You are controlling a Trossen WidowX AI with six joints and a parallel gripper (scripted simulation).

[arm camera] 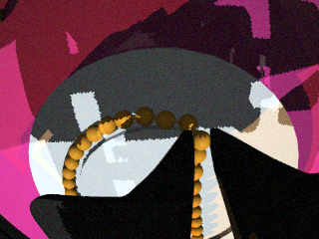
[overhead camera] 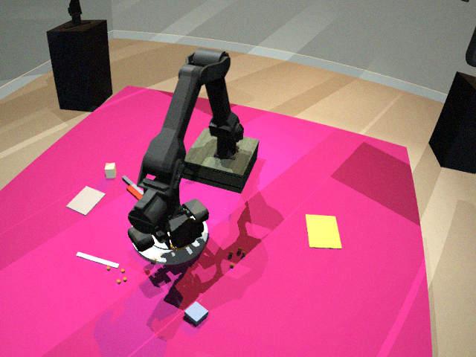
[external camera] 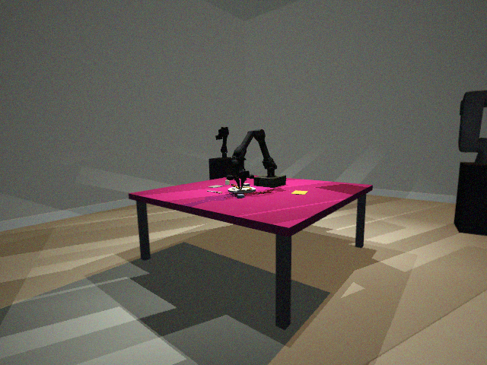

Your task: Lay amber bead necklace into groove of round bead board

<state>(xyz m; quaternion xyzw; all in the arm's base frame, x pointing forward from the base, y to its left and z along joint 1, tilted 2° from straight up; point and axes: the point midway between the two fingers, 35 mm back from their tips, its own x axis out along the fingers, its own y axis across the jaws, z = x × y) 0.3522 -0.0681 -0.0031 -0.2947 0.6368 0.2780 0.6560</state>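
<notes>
Right now my gripper tip is 60 mm past the round bead board, 20 mm to the left of it and 10 mm above it. From my gripper tip the other things lie so: white block: 210 mm behind, 80 mm to the right, 10 mm below; then blue block: 160 mm ahead, 100 mm to the left, 10 mm below; then white strip: 80 mm ahead, 170 mm to the right, 20 mm below.
</notes>
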